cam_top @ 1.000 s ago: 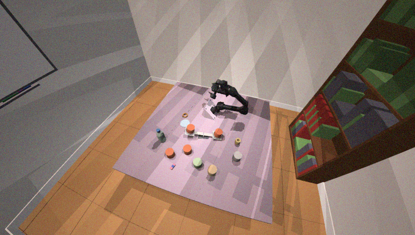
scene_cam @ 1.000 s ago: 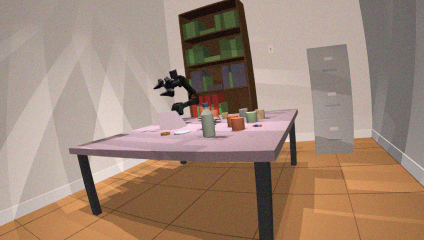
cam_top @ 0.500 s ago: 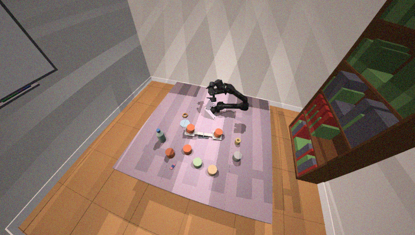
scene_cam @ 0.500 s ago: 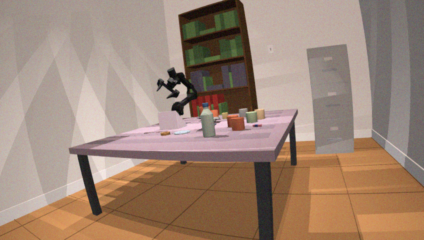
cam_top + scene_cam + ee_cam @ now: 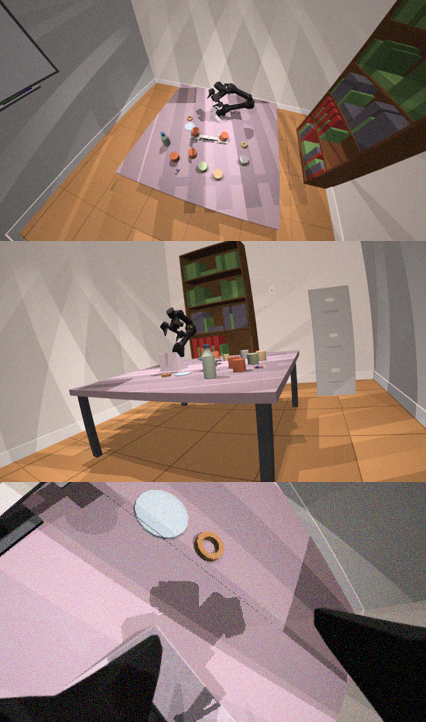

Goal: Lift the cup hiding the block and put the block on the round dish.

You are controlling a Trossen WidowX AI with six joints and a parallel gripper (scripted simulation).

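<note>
The grey block lies 230 mm to the left of my gripper tip, 200 mm ahead of it and 190 mm below it. Also, from my gripper tip: bottle (450 mm ahead, 230 mm to the right, 120 mm below); then round pale blue dish (230 mm below, 180 mm ahead, 140 mm to the right); then small balance (250 mm ahead, 190 mm below, 100 mm to the left).
</note>
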